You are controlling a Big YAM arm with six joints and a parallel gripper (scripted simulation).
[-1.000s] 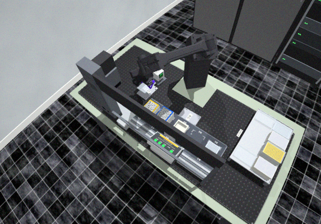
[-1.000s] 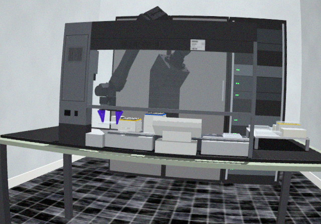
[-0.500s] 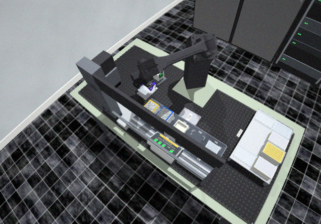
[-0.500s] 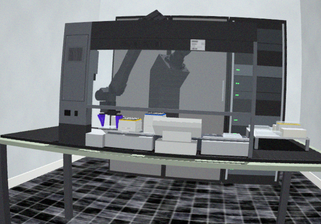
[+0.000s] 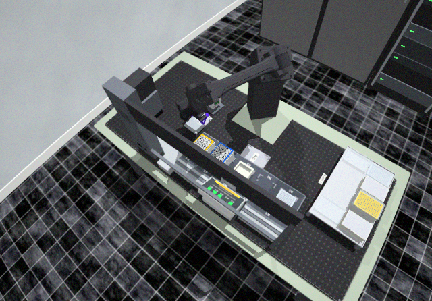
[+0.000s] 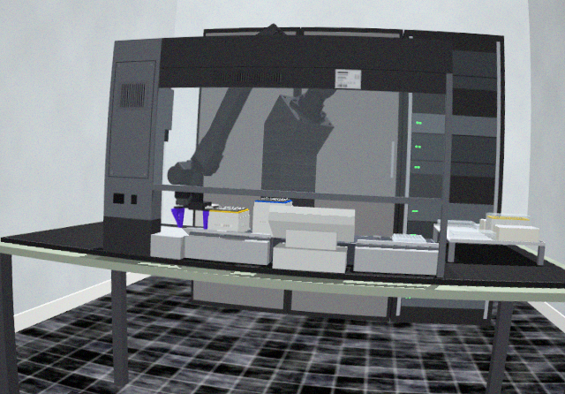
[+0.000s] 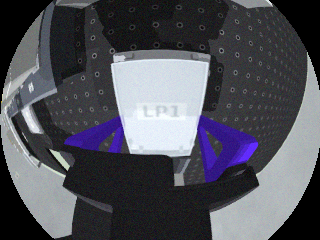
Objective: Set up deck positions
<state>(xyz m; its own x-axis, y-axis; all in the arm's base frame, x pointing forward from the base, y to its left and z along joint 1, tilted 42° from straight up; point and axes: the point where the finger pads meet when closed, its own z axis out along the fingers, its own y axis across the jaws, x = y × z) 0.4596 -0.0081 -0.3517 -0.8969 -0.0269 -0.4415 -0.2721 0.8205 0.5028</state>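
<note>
Now: the clear plate lid right at my hand. Round my hand: blue-rimmed tip rack: 34 cm to the left, 9 cm above, 6 cm ahead; yellow-rimmed tip rack: 22 cm to the left, 11 cm ahead, 7 cm above; ready button box: 15 cm behind, 4 cm above, 3 cm to the right.
</note>
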